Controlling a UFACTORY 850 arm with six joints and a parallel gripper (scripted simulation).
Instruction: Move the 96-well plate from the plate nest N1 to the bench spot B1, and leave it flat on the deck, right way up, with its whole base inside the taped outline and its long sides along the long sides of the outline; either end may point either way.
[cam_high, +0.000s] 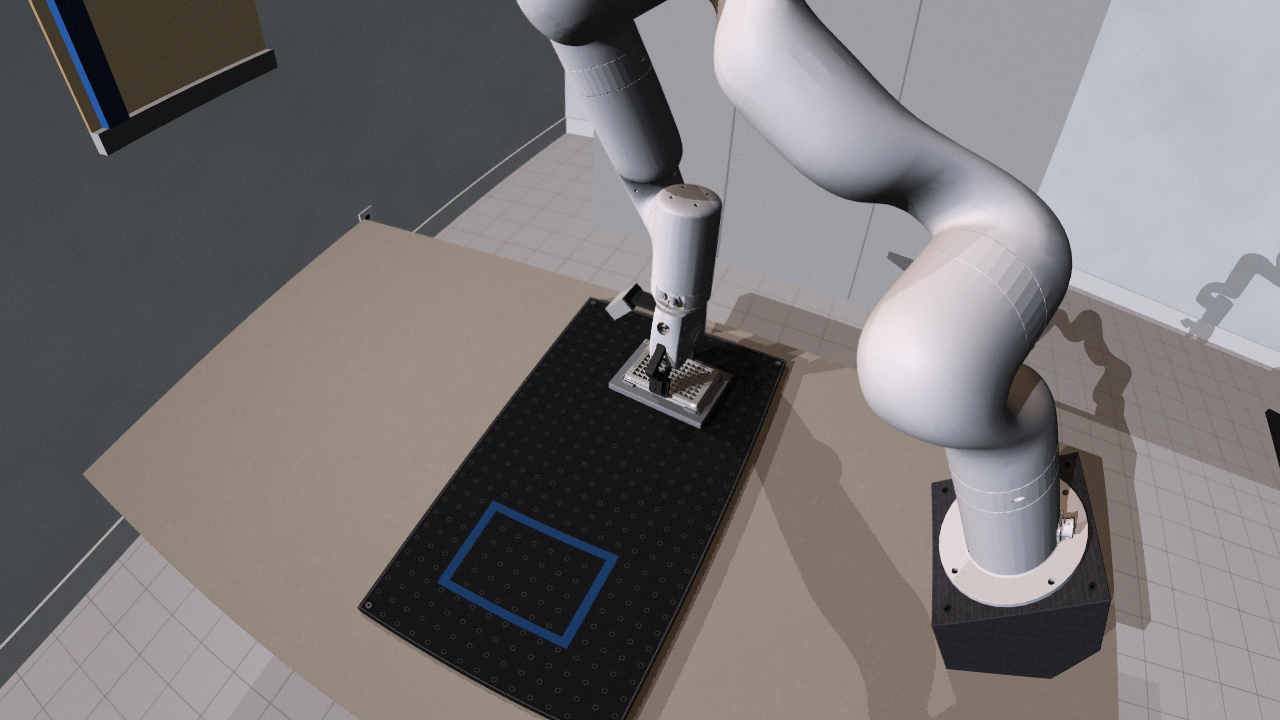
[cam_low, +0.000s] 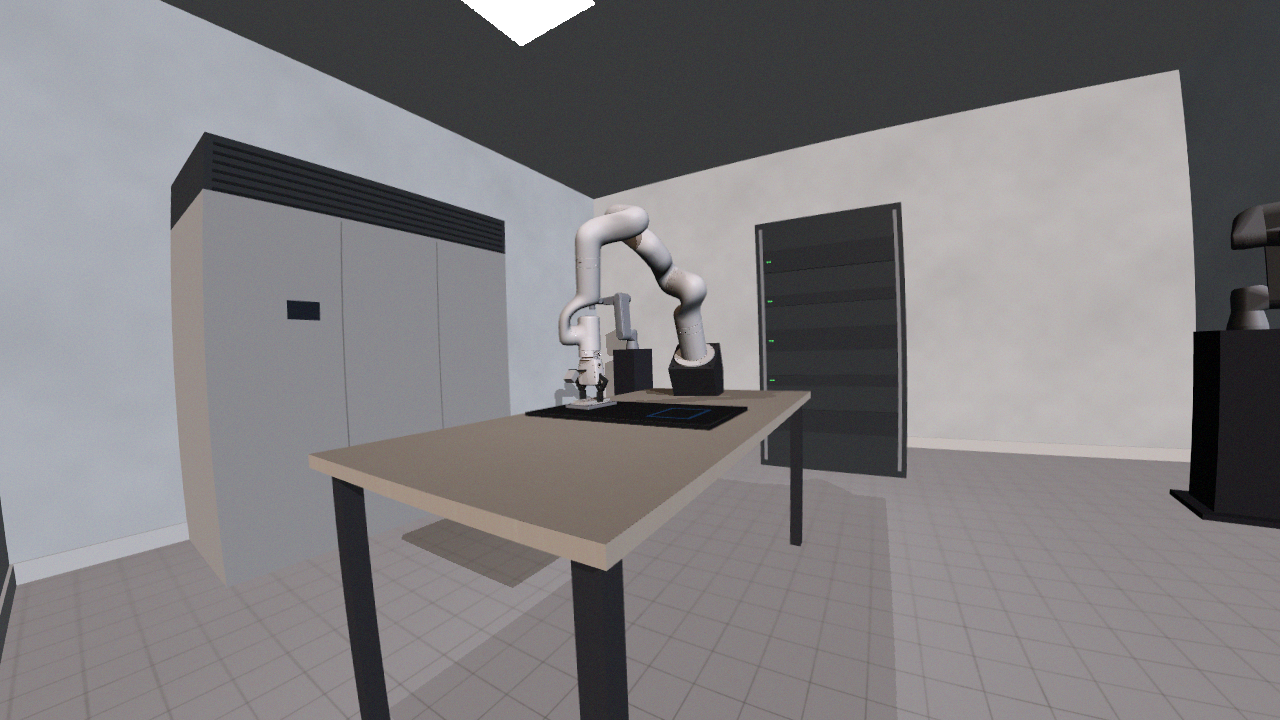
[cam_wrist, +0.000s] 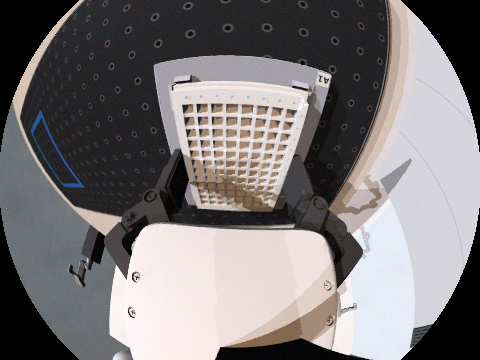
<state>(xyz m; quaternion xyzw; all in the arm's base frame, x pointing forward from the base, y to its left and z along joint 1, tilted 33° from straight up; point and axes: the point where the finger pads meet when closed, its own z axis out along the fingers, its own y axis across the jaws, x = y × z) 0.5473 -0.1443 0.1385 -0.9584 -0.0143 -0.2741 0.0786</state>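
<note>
Now: hand 20 mm above the grey plate nest N1. From my hand the other things lie so: white 96-well plate: 10 mm below.
</note>
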